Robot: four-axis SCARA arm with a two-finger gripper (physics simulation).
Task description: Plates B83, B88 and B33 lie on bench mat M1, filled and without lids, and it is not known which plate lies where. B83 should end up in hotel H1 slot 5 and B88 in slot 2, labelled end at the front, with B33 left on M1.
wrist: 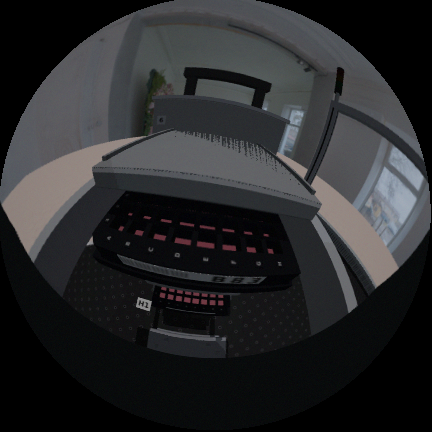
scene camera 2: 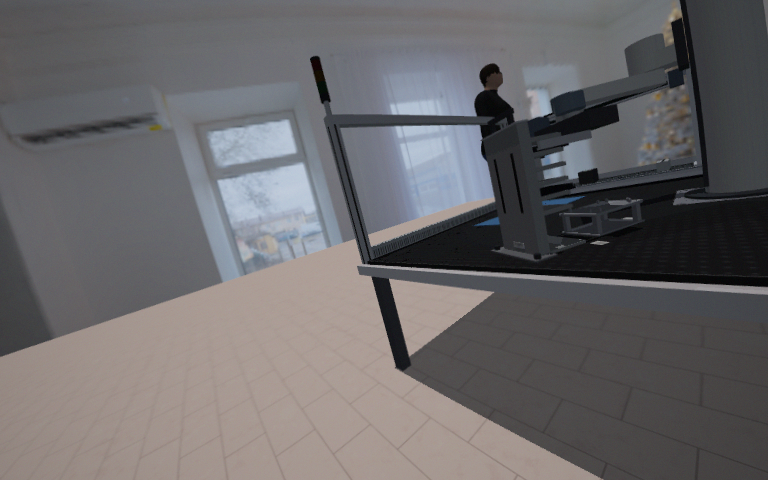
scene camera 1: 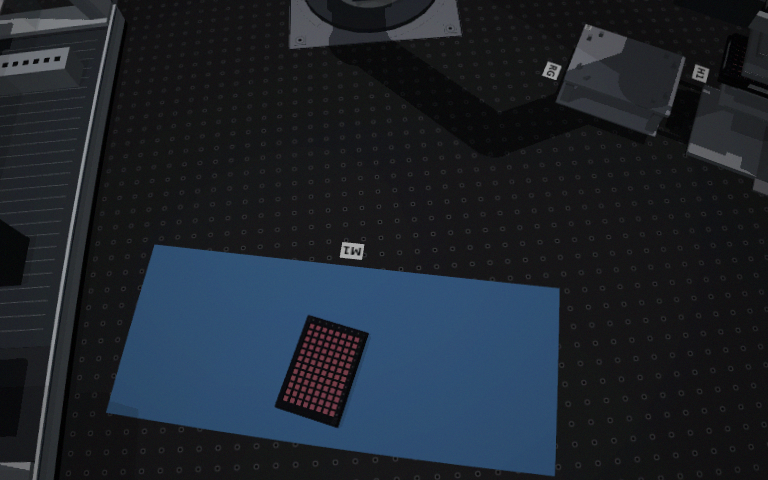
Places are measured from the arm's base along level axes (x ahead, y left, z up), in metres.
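Pixels of known places: arm's base, link origin: [scene camera 2: 740,194].
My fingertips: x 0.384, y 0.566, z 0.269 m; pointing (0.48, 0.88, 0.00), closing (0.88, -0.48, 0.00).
For each thing: its middle in the pictures, then the offset to it from my fingertips. "*": a spot on its surface instead.
- Plate B83, body centre: [wrist: 204,185] 0.016 m back, 0.030 m right, 0.007 m down
- second filled plate, body centre: [wrist: 195,262] [scene camera 2: 541,192] 0.015 m back, 0.030 m right, 0.114 m down
- third filled plate, body centre: [scene camera 1: 322,369] 0.312 m ahead, 0.665 m right, 0.246 m down
- Hotel H1, body centre: [wrist: 206,216] [scene camera 2: 521,183] 0.014 m ahead, 0.010 m left, 0.079 m down
- framed guard with a signal tower, surface spot: [scene camera 2: 319,79] * 0.625 m ahead, 0.151 m left, 0.494 m up
Plate B83 [wrist: 200,250], dark with pink wells, is in the wrist view below the grey shelf marked 6, labelled end facing the camera. My gripper [wrist: 196,242] is shut on it, a finger at each side. Whether the plate touches a shelf beneath is hidden. A second filled plate [wrist: 191,299] shows lower in the hotel; its label is unreadable. A third filled plate [scene camera 1: 322,370] lies slightly turned on blue mat M1 [scene camera 1: 481,367] in scene camera 1, its label unreadable. Hotel H1 [scene camera 2: 514,192] stands upright in scene camera 2; the fingers are hidden there.
The grey RG stand [scene camera 1: 623,76] [scene camera 2: 603,217] is beside the hotel. The arm [scene camera 2: 617,90] reaches over the hotel's upper shelves. A framed guard with a signal tower [scene camera 2: 319,79] lines the table edge. A person [scene camera 2: 491,104] stands beyond it.
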